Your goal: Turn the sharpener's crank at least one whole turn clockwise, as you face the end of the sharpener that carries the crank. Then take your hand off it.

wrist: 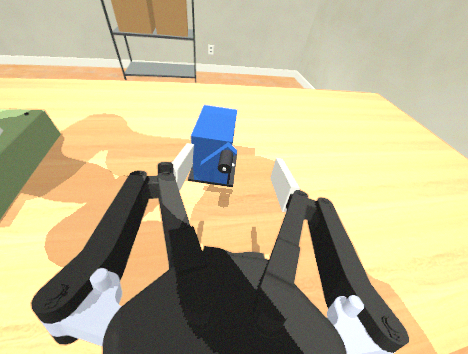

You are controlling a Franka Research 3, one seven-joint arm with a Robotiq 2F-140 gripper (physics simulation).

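Note:
The blue sharpener [214, 125] stands on the table a little left of the middle of the wrist view, with its crank end toward the gripper. The crank's blue arm [216, 153] slants across that end, and its black knob [226, 161] points at the camera, right of the end's middle. My gripper [233, 161] is open, with nothing between its white fingertips. The left fingertip overlaps the sharpener's left front edge in view; the right fingertip is well to the right of the knob. The knob shows between the two fingertips, apart from both. Whether the left fingertip touches the sharpener I cannot tell.
A green box-like object [31, 155] stands on the wooden table [350, 130] at the left edge of the view. Beyond the table's far edge are a metal shelf unit [153, 35] with brown boxes [171, 16] and a grey wall [260, 30].

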